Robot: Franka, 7 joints.
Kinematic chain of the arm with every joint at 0, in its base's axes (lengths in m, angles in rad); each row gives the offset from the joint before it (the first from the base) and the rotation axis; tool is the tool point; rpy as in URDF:
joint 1: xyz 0 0 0.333 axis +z
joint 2: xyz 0 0 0 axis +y
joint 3: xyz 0 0 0.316 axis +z
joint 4: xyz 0.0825 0 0 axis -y
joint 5: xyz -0.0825 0 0.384 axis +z
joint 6: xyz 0 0 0 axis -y
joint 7: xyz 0.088 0 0 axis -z
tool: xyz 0 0 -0.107 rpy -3.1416 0 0
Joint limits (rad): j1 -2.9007..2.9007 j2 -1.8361..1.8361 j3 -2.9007..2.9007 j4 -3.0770..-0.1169 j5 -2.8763..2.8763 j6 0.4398..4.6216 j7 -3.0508..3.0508
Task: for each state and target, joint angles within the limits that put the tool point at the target. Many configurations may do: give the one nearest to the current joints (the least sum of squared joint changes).
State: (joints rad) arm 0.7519 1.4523 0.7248 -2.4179 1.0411 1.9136 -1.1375
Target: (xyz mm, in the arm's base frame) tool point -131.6 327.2 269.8
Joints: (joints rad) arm 0.1830 1.4475 1.1419 -2.6212 1.0262 1.5299 -1.1375
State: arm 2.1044 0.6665 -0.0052 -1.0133 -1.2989 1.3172 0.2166
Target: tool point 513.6 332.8 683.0
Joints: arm 1.2398 0.4067 -0.6313 -1.2071 -1.2876 1.2221 0.2166
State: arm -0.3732 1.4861 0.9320 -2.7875 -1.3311 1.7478 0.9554
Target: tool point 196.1 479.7 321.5
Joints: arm -0.3109 1.4316 1.6565 -2.2830 -1.3868 1.9881 0.9554
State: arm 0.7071 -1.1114 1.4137 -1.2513 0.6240 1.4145 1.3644
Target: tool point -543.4 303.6 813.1
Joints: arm 0.3364 -0.8537 1.2758 -0.9390 0.6664 1.8477 1.3644
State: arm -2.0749 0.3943 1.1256 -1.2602 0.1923 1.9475 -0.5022
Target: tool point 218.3 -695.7 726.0
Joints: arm -1.8236 0.7220 1.0739 -0.8617 0.1970 2.3171 -0.5022
